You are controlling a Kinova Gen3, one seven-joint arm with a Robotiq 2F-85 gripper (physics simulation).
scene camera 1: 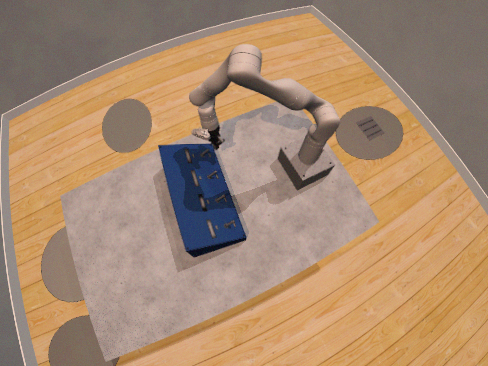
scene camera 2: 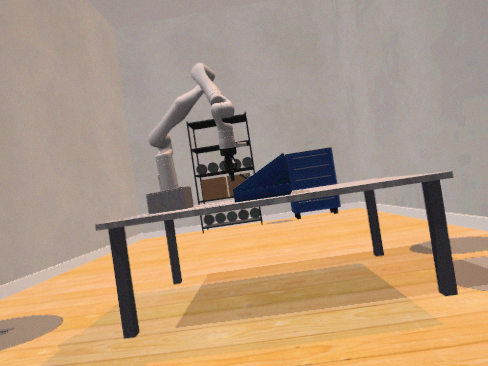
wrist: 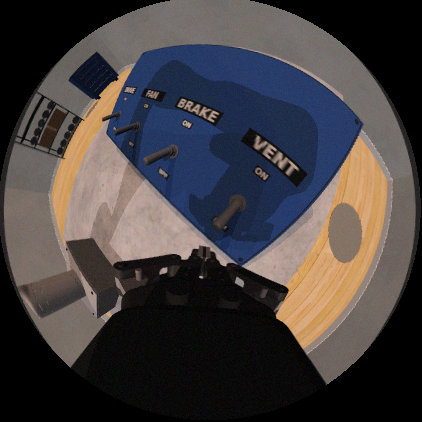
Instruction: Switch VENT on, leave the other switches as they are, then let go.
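Pixels of known places: gripper, fingertip midpoint: [scene camera 1: 216, 148] [scene camera 2: 232, 181] [wrist: 202, 252]; arm's base, link origin: [scene camera 1: 307, 156] [scene camera 2: 170, 189] [wrist: 77, 282].
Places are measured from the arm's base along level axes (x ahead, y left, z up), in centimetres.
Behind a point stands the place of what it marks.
Observation:
A sloped blue switch panel [scene camera 1: 175, 172] {z 5.2, x 60.7, y -6.3 cm} [scene camera 2: 265, 181] {z -4.0, x 56.4, y -21.9 cm} [wrist: 225, 62] {z 5.5, x 61.1, y -1.9 cm} stands on the table. The VENT lever [scene camera 1: 206, 154] {z 0.1, x 45.8, y -14.7 cm} [wrist: 229, 214] {z 0.7, x 45.8, y -15.6 cm} slants away from its ON label toward the panel's lower edge; its OFF label is mostly hidden behind the lever tip. The BRAKE lever [wrist: 161, 154] {z 0.1, x 45.4, y -3.9 cm}, FAN lever [wrist: 128, 128] {z -0.3, x 44.8, y 8.0 cm} and DRIVE lever [wrist: 111, 117] {z -0.5, x 43.8, y 20.0 cm} also slant toward the lower edge. My gripper [scene camera 1: 218, 146] {z -1.5, x 40.0, y -16.7 cm} [scene camera 2: 232, 177] {z -1.5, x 40.0, y -16.7 cm} [wrist: 202, 252] {z -1.5, x 40.0, y -16.7 cm} is shut and empty, fingers pointing down. It is just off the panel's lower edge near the VENT end, and a gap shows between its fingertips and the VENT lever in the wrist view.
The arm's base block [scene camera 1: 290, 169] {z -4.4, x 9.0, y 2.4 cm} [scene camera 2: 170, 200] {z -5.9, x 3.6, y -9.5 cm} [wrist: 87, 260] {z -4.0, x 9.0, y 2.2 cm} stands on the grey table [scene camera 1: 150, 300] {z -11.3, x 87.6, y 42.9 cm} [scene camera 2: 350, 186] {z -11.3, x 91.0, y -28.1 cm}. Behind the table are a shelf rack [scene camera 2: 202, 123] and a blue cabinet [scene camera 2: 312, 175] [wrist: 93, 75]. The arm's shadow falls across the panel.

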